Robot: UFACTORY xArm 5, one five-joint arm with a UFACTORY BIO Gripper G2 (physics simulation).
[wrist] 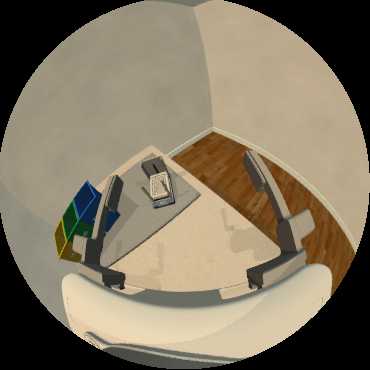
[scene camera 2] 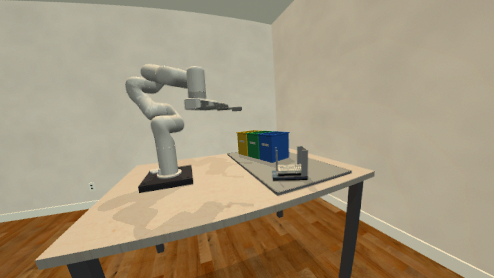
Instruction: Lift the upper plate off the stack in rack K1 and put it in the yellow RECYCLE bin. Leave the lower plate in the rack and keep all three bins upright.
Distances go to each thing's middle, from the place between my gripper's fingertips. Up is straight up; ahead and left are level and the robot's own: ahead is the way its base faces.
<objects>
Right now my hand is 39 cm short of the blue bin (scene camera 2: pixel 268 141), 28 cm to the right of it and 24 cm above it.
</objects>
